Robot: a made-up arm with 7 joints.
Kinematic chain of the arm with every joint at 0, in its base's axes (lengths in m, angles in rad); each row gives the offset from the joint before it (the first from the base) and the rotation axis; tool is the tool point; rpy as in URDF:
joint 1: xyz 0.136 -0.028 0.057 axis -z
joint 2: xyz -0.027 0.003 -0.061 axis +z
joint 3: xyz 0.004 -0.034 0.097 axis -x
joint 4: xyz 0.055 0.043 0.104 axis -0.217 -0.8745 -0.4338
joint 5: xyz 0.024 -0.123 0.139 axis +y
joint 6: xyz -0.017 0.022 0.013 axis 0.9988 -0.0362 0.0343
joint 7: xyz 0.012 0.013 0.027 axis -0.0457 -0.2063 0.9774
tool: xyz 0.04 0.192 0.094 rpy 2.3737 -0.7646 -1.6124
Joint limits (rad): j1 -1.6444..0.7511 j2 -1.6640..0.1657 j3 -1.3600..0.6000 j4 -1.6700..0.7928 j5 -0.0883..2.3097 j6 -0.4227..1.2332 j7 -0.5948..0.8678
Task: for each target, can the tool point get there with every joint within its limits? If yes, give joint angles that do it. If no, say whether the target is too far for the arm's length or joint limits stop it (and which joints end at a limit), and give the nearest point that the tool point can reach.
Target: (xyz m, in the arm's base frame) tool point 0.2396 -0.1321 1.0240
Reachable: no: too far | nearest point 0.2113 -0.1113 0.6006 | short by 0.425 m
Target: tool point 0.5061 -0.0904 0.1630
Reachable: yes | joints -0.3836 -0.6506 -0.1600 -0.9704 0.7565 0.7881 -0.4201
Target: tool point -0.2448 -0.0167 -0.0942
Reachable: no: joint limits stop it (at a limit: joint 2, joint 3, joint 6, joint 7) | nearest point -0.2231 -0.0173 -0.0150 | short by 0.082 m
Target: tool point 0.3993 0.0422 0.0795
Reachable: yes | joints -1.2103 -1.2123 0.2701 -0.7224 2.0897 0.5793 0.3163
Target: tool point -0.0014 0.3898 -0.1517
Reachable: no: joint limits stop it (at a limit: joint 1, joint 2, joint 3, joint 4) | nearest point 0.0253 0.3182 -0.0699 | short by 0.112 m
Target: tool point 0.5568 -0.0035 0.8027
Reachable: no: too far | nearest point 0.4177 -0.0205 0.5435 | short by 0.295 m
